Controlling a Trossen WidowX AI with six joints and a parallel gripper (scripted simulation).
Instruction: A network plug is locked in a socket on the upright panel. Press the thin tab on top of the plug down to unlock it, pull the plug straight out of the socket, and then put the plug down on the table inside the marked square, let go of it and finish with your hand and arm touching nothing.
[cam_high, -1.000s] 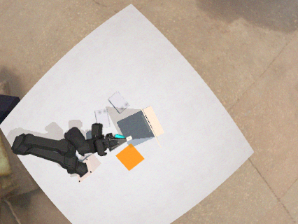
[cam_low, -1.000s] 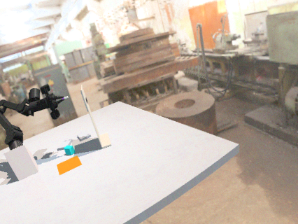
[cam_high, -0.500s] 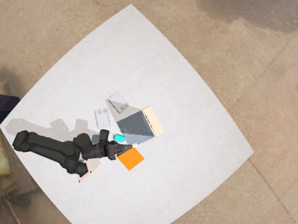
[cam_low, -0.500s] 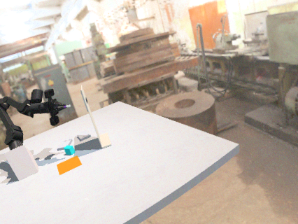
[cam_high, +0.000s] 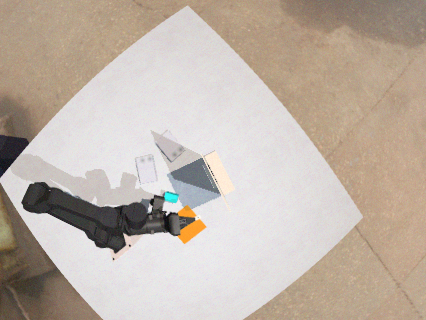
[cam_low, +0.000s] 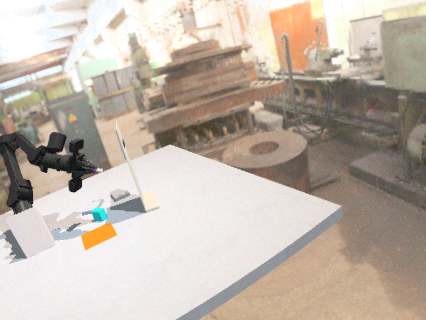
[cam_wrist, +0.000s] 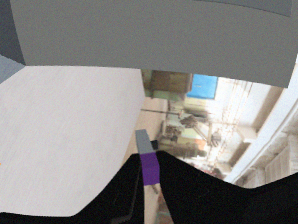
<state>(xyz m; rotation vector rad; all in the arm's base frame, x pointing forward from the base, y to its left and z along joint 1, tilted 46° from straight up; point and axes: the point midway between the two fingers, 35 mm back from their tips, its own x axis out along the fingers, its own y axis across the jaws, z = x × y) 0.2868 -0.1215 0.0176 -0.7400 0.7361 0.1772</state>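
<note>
My gripper tip is 90 mm past the orange marked square, 30 mm to the left of it and 220 mm above it. The rest, counted from my gripper tip: cyan block: 50 mm behind, 100 mm to the left, 200 mm below; network plug: right at my gripper tip; upright panel: 140 mm ahead, 60 mm to the left, 60 mm below.
</note>
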